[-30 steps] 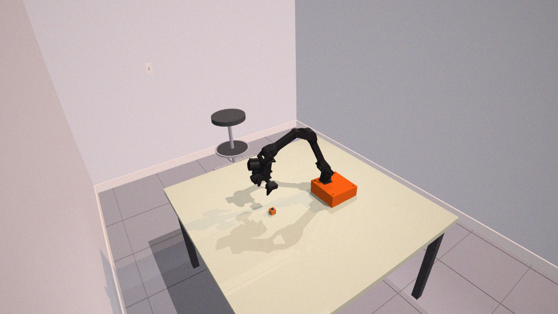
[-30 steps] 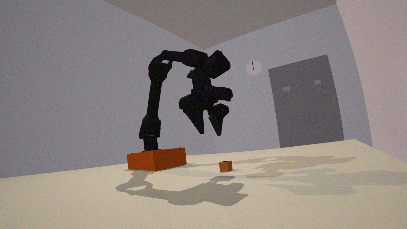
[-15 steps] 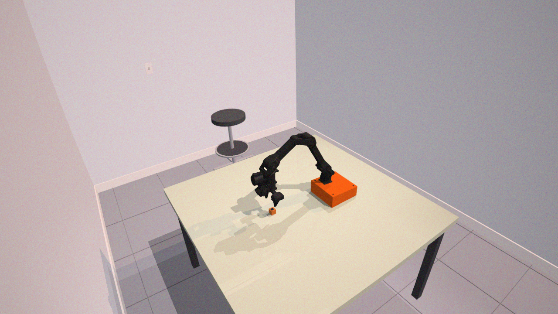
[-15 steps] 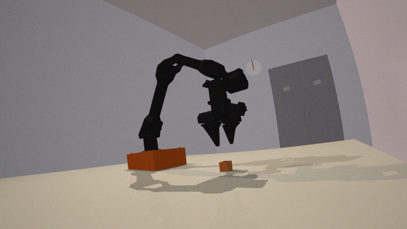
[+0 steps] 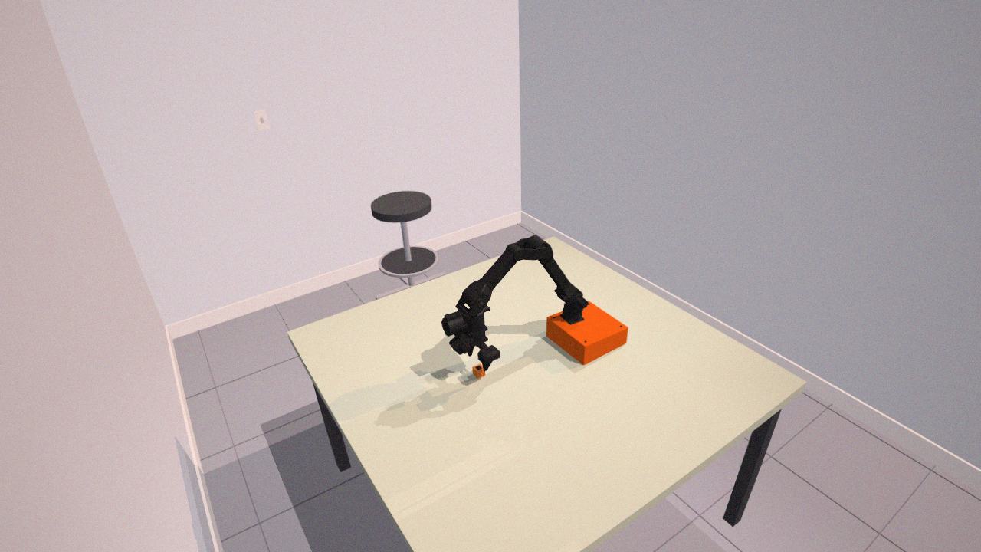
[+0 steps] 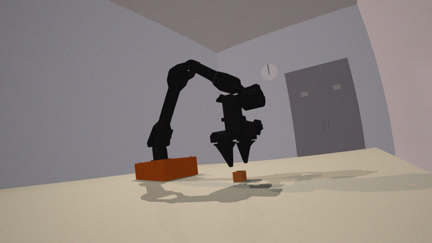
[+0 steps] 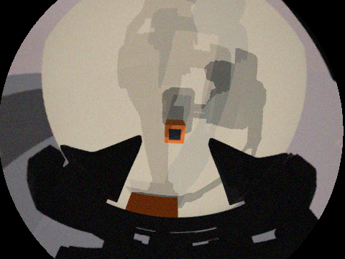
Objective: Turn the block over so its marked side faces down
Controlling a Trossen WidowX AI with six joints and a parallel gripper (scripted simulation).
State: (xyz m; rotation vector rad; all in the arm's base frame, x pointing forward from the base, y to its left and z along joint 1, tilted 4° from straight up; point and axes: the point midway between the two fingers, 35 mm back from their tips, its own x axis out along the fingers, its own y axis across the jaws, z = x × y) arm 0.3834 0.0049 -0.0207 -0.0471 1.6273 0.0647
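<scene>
My gripper tip is now 3 cm above the orange block.
</scene>
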